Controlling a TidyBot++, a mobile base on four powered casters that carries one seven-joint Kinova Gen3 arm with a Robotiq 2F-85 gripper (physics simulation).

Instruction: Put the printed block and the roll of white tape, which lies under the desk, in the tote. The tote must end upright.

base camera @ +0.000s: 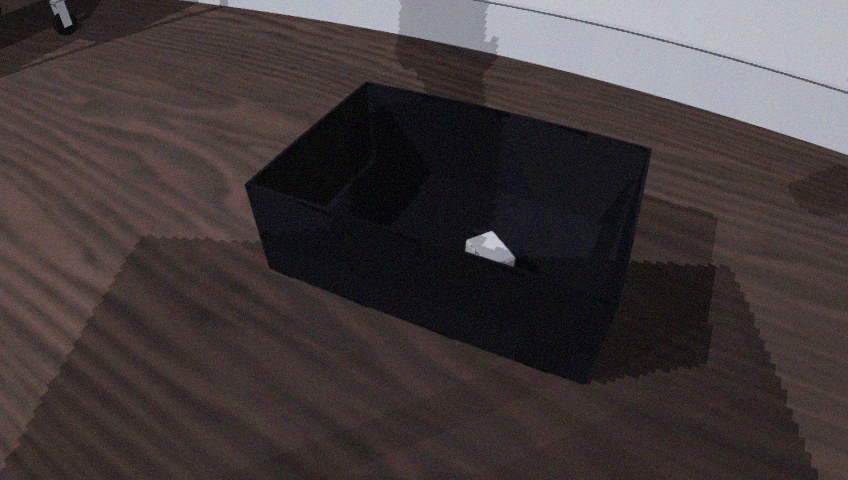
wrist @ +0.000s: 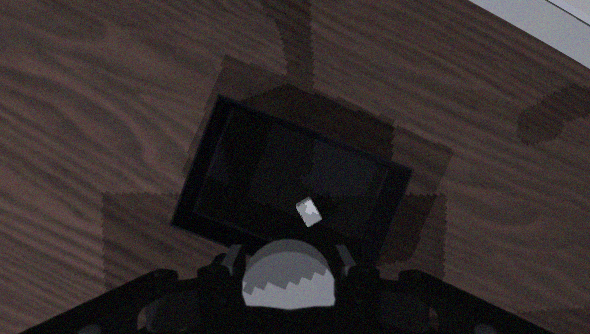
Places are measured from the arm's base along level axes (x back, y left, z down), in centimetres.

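Pixels of known places: gripper, fingertip midpoint: [wrist: 288, 262].
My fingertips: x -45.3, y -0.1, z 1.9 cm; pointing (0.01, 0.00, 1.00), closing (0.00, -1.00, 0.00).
Behind a point stands the place of what it marks.
The black tote [base camera: 428, 285] {x -35.3, y 1.2, z 34.1 cm} [wrist: 192, 197] {x -44.3, y 15.2, z 35.9 cm} stands upright on the floor, its open top up. The small white printed block [base camera: 490, 247] {x -41.8, y -3.7, z 36.1 cm} [wrist: 309, 212] {x -41.9, y -3.8, z 36.2 cm} lies inside it, on its bottom, toward the near side. My gripper [wrist: 288, 262] {x -45.3, y -0.1, z 1.9 cm} is shut on the roll of white tape [wrist: 289, 282] {x -44.8, y -0.2, z 0.4 cm}, which shows as a rounded white and grey shape between the fingers at the bottom of the wrist view. The gripper and the tape are above the near edge of the tote in that view and hide part of it. The gripper does not show in the base camera view.
The wooden floor [base camera: 178, 309] {x -35.3, y 23.9, z 39.7 cm} [wrist: 75, 125] {x -56.3, y 37.3, z 39.6 cm} carries several shadows around the tote. A white wall [base camera: 714, 71] {x -77.7, y -37.0, z 33.5 cm} [wrist: 555, 30] {x -73.4, y -46.4, z 35.6 cm} runs behind the tote. A white leg with a black caster [base camera: 64, 22] {x -106.6, y 86.9, z 36.6 cm} stands at the far left of the base camera view.
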